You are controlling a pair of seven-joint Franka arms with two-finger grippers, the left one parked.
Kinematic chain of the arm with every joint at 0, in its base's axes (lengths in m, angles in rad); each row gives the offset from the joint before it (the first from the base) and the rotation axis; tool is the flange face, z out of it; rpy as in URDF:
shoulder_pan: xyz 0 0 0.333 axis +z
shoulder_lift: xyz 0 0 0 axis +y
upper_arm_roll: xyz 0 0 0.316 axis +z
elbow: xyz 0.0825 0 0 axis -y
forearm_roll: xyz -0.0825 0 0.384 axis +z
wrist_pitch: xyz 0 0 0 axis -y
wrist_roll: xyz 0.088 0 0 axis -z
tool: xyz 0 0 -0.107 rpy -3.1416 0 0
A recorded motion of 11 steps. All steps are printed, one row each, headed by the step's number.
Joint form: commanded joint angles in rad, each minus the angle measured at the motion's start. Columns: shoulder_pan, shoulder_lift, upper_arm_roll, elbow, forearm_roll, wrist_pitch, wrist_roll.
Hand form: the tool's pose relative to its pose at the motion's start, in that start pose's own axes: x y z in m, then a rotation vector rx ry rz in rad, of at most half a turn. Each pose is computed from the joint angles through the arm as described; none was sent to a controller.
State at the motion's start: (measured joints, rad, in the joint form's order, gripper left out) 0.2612 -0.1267 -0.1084 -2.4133 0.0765 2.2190 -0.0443
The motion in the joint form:
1: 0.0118 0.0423 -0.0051 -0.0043 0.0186 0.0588 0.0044
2: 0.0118 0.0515 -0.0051 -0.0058 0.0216 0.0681 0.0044
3: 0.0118 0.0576 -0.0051 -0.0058 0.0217 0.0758 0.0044
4: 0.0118 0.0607 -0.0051 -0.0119 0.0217 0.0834 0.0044
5: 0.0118 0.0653 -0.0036 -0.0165 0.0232 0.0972 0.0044
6: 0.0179 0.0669 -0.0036 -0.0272 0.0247 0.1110 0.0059
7: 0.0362 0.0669 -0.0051 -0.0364 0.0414 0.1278 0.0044
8: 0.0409 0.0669 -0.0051 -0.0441 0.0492 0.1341 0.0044
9: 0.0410 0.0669 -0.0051 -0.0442 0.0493 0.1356 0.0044
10: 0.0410 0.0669 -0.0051 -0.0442 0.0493 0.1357 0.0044
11: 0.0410 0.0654 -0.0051 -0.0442 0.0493 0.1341 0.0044
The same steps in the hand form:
1: 0.0069 -0.0018 0.0166 0.0070 0.0126 0.0132
2: 0.0078 -0.0015 0.0207 0.0076 0.0114 0.0161
3: 0.0088 -0.0012 0.0228 0.0065 0.0131 0.0167
4: 0.0078 -0.0008 0.0262 0.0057 0.0116 0.0174
5: 0.0080 -0.0012 0.0292 0.0052 0.0162 0.0177
6: 0.0062 -0.0036 0.0335 0.0049 0.0173 0.0150
7: 0.0050 -0.0113 0.0365 0.0151 0.0240 0.0091
8: 0.0032 -0.0132 0.0394 0.0199 0.0225 0.0105
9: 0.0033 -0.0132 0.0393 0.0199 0.0239 0.0104
10: 0.0033 -0.0132 0.0393 0.0199 0.0240 0.0105
11: 0.0032 -0.0133 0.0387 0.0202 0.0238 0.0103

